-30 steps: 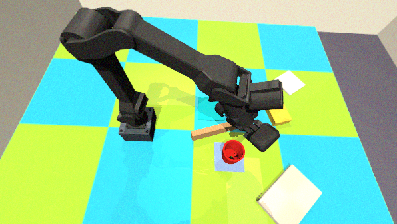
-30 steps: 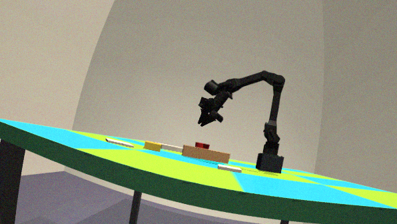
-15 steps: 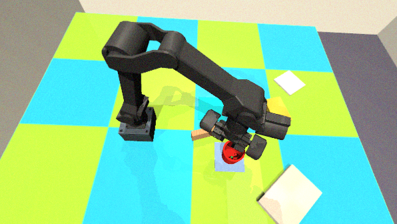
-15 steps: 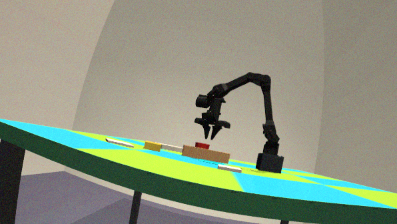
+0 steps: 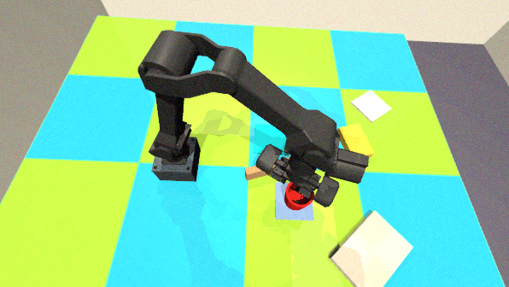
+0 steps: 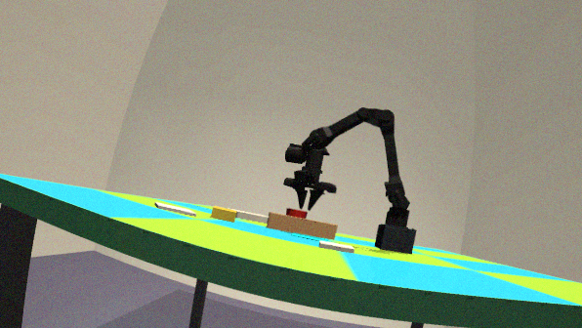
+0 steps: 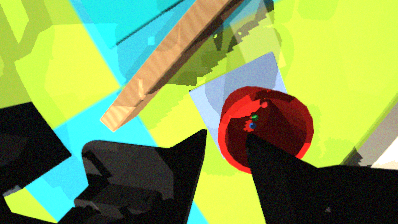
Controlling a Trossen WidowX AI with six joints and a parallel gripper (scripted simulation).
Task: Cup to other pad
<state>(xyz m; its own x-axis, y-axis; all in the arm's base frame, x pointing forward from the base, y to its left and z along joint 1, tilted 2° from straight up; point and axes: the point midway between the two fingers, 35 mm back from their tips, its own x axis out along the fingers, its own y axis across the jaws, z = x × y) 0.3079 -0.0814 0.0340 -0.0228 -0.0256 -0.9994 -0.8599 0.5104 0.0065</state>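
Right now the red cup is 30 mm ahead of my gripper tip, 20 mm to the right of it and 40 mm below it. The rest, counted from my gripper tip: pale blue pad: 20 mm ahead, 20 mm to the right, 90 mm below; green marble: 30 mm ahead, 20 mm to the right, 70 mm below; wooden bar: 10 mm behind, 80 mm to the left, 60 mm below.
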